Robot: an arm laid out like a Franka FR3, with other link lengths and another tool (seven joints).
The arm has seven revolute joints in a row. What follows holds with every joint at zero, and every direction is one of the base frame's. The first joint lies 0.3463 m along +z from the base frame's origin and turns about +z. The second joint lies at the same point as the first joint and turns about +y. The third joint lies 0.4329 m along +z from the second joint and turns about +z. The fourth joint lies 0.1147 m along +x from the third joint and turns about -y. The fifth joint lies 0.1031 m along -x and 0.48 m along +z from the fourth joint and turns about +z. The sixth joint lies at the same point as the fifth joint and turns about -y. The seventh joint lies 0.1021 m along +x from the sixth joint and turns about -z. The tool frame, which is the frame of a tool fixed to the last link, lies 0.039 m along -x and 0.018 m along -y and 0.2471 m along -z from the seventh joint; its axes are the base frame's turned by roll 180, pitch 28.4 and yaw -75.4 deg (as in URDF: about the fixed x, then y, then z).
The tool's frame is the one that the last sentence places.
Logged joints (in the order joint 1, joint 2, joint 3, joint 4, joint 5, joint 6, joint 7), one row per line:
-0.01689, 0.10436, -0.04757, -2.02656, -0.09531, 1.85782, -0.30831
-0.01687, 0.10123, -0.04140, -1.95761, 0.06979, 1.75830, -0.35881
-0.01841, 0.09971, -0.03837, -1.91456, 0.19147, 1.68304, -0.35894
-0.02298, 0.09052, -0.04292, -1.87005, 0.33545, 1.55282, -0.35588
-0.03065, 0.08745, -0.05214, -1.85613, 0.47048, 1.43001, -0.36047
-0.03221, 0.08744, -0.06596, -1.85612, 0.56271, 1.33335, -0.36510
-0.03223, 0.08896, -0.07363, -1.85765, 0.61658, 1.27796, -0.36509
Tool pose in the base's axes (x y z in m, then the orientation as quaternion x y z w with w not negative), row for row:
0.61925, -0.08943, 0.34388, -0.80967, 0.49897, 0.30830, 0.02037
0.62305, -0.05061, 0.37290, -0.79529, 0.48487, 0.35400, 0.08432
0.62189, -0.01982, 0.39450, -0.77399, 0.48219, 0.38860, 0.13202
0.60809, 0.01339, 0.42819, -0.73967, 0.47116, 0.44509, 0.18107
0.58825, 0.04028, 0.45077, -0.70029, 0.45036, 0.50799, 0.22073
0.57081, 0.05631, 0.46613, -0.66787, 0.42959, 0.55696, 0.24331
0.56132, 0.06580, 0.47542, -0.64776, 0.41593, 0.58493, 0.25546
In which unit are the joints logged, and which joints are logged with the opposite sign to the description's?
The joints are logged in radians. Opposite sign: none.
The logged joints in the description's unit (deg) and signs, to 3 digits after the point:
-0.968, 5.979, -2.726, -116.113, -5.461, 106.445, -17.665
-0.967, 5.800, -2.372, -112.163, 3.999, 100.743, -20.558
-1.055, 5.713, -2.198, -109.696, 10.970, 96.431, -20.566
-1.317, 5.186, -2.459, -107.146, 19.220, 88.970, -20.390
-1.756, 5.011, -2.987, -106.348, 26.957, 81.934, -20.653
-1.845, 5.010, -3.779, -106.348, 32.241, 76.395, -20.919
-1.847, 5.097, -4.219, -106.436, 35.327, 73.222, -20.918

